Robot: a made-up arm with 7 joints.
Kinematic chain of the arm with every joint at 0, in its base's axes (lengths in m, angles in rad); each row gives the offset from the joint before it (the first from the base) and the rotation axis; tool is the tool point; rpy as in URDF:
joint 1: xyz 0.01 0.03 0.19 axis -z
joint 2: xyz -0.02 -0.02 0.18 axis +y
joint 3: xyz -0.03 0 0.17 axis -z
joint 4: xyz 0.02 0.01 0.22 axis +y
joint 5: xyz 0 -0.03 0.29 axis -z
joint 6: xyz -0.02 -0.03 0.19 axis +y
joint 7: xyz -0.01 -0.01 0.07 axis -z
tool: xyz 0 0.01 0.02 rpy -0.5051 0.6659 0.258
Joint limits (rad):
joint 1: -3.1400..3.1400
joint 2: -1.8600..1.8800
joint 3: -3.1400..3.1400
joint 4: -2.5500..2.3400
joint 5: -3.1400..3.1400
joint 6: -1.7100..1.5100
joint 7: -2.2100..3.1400
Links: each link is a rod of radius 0.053 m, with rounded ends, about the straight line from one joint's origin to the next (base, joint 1, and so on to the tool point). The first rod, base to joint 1, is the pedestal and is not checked.
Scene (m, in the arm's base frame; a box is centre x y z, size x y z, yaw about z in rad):
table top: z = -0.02
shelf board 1: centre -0 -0.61 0.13 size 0.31 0.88 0.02 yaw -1.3
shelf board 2: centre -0 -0.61 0.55 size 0.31 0.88 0.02 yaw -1.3
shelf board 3: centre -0 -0.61 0.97 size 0.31 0.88 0.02 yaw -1.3
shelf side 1: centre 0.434 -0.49 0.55 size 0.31 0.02 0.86 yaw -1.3
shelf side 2: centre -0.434 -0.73 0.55 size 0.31 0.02 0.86 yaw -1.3
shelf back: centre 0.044 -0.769 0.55 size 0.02 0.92 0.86 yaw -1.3
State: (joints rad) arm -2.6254 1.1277 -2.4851 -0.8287 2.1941 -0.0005 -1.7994
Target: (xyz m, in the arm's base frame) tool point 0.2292 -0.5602 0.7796
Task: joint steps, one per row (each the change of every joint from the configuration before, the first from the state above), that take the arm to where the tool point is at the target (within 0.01 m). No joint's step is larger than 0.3 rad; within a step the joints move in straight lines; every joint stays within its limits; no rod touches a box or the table.
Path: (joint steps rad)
1: 0.2037 -0.0373 0.2671 -0.1801 -0.0215 -0.0574 -0.0036
2: 0.2037 -0.0373 0.2672 -0.1800 -0.0216 -0.0574 -0.0035
3: 0.2037 -0.0372 0.2671 -0.1801 -0.0215 -0.0574 -0.0036
4: 0.2037 -0.0373 0.2672 -0.1800 -0.0216 -0.0575 -0.0036
5: 0.2036 -0.0373 0.2671 -0.1801 -0.0215 -0.0574 -0.0035
6: 0.2037 -0.0373 0.2672 -0.1800 -0.0216 -0.0574 -0.0036
7: 0.2037 -0.0372 0.2671 -0.1801 -0.0215 -0.0574 -0.0036
8: 0.0318 -0.2549 -0.1166 0.1657 0.0240 0.0601 0.0018
9: 0.0317 -0.2550 -0.1167 0.1657 0.0241 0.0600 0.0018
10: 0.0318 -0.2549 -0.1166 0.1656 0.0241 0.0601 0.0019
11: 0.0317 -0.2549 -0.1166 0.1657 0.0240 0.0601 0.0018

